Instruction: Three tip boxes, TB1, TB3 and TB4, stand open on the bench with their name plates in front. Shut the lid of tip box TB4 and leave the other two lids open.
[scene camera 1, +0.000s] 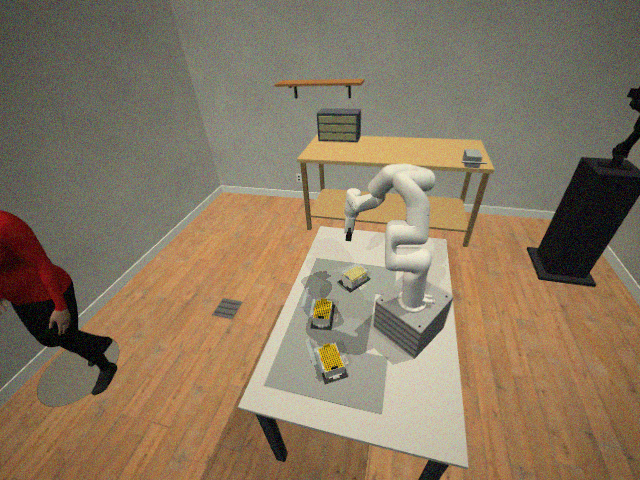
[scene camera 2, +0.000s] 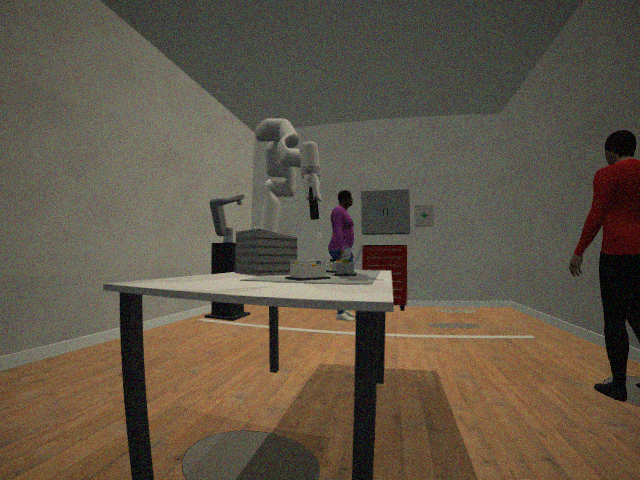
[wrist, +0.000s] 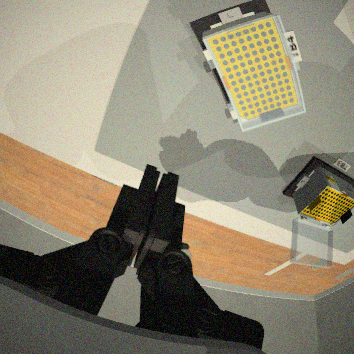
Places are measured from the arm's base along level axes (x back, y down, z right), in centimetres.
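Pixels of known places: gripper, fingertip midpoint: (scene camera 1: 348, 240) (scene camera 2: 315, 219) (wrist: 153, 189); arm's base, origin of the base link: (scene camera 1: 412, 300) (scene camera 2: 267, 234).
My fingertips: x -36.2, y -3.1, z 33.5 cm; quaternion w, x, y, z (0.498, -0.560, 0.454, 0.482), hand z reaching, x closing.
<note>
Ahead of a thing's pixels: the offset from my fingertips to its top centre. "spot": to the spot under its first point. Level surfaces: height alone.
Tip box TB4 @(dy +15.9, dx +6.0, dz -7.7 cm) (scene camera 1: 354, 277) (wrist: 255, 70) has its clear lid down over its yellow rack; its plate reads TB4 in the wrist view. Tip box TB3 @(dy +16.2, dx -5.8, dz -36.0 cm) (scene camera 1: 323, 310) (wrist: 327, 205) is open, its clear lid @(spot: dy +14.2, dx -12.7, dz -37.2 cm) (wrist: 312, 241) swung out behind it. The third box, TB1 @(dy +16.2, dx +4.8, dz -60.7 cm) (scene camera 1: 330, 359), is nearest scene camera 1 and open, its lid @(spot: dy +9.2, dx -1.9, dz -65.0 cm) (scene camera 1: 311, 351) tilted up at its left; its plate is unreadable there. My gripper (scene camera 1: 348, 238) (scene camera 2: 314, 218) (wrist: 153, 189) is shut and empty, raised above the bench beyond TB4 and apart from it. In scene camera 2 the boxes are small and overlap.
The boxes stand on a grey mat @(dy +23.7 cm) (scene camera 1: 361, 397) on the white bench @(dy +23.9 cm) (scene camera 1: 413, 434). My arm's base stands on a grey block (scene camera 1: 413, 330) at the mat's right. A person in red (scene camera 1: 31, 268) (scene camera 2: 620, 206) and a person in purple (scene camera 2: 341, 232) stand away from the bench.
</note>
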